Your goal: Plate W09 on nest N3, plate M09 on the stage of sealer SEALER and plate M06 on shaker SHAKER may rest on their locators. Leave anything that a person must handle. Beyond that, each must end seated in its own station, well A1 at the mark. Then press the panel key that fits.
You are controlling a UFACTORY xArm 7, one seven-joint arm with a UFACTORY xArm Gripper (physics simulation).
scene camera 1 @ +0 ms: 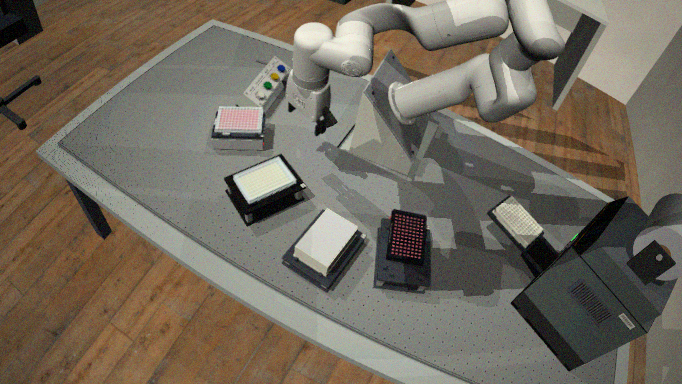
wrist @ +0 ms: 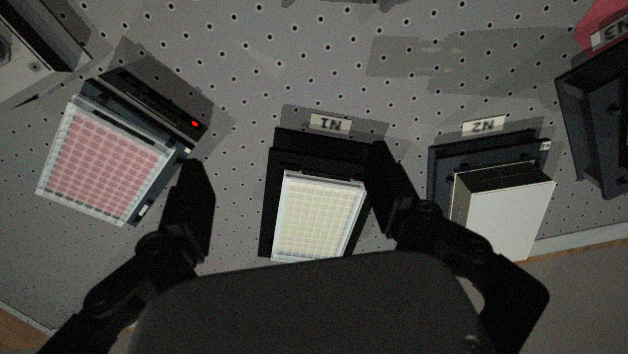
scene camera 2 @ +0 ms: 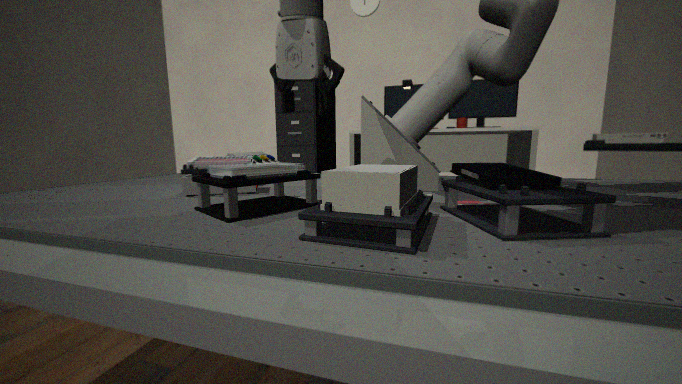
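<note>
My gripper (scene camera 1: 306, 118) (scene camera 2: 306, 100) (wrist: 289, 169) is open and empty, high above the table behind nest N1. A pink-welled plate (scene camera 1: 239, 119) (wrist: 102, 167) lies on the shaker (scene camera 1: 239, 144) (wrist: 150, 107), whose red light shows in the wrist view. A black plate with red wells (scene camera 1: 408, 236) (scene camera 2: 505, 174) lies on nest N3 (scene camera 1: 402, 276) (scene camera 2: 550, 198), shifted to the rear and looking tilted. A pale plate (scene camera 1: 518, 220) (scene camera 2: 630, 136) lies on the stage of the sealer (scene camera 1: 575, 312). The key panel (scene camera 1: 260, 89) has blue, yellow, green and white keys. The plate names are unreadable.
Nest N1 (scene camera 1: 240, 205) (wrist: 267, 200) holds a pale yellow plate (scene camera 1: 265, 179) (wrist: 317, 220). Nest N2 (scene camera 1: 300, 270) (scene camera 2: 360, 220) holds a tall white block (scene camera 1: 327, 240) (scene camera 2: 365, 187) (wrist: 510, 215). The arm's slanted base bracket (scene camera 1: 380, 130) stands behind the nests.
</note>
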